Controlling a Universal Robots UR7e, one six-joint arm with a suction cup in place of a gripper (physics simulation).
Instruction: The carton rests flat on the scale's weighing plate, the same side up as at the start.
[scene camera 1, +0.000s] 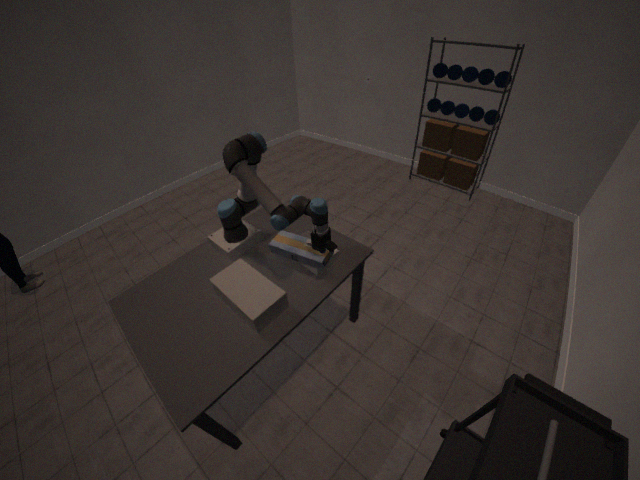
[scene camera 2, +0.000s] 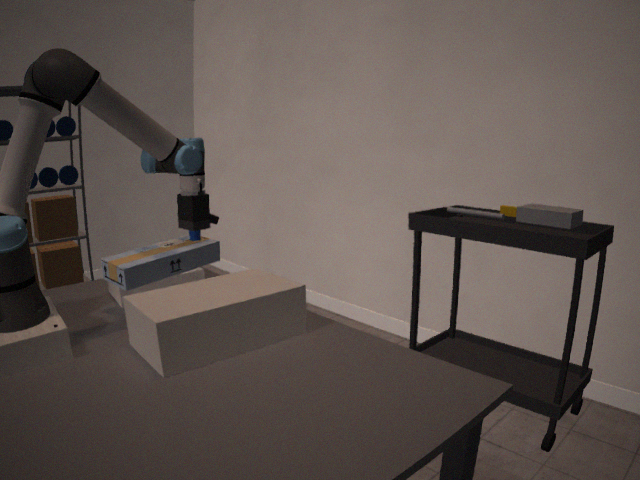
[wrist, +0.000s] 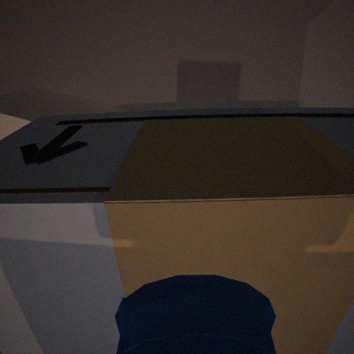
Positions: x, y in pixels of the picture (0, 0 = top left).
A carton (scene camera 1: 298, 248): 140 cm from the lens. A beige block (scene camera 1: 258, 301) is 125 cm from the lens. The marked spots on the carton and the beige block are 36 cm apart.
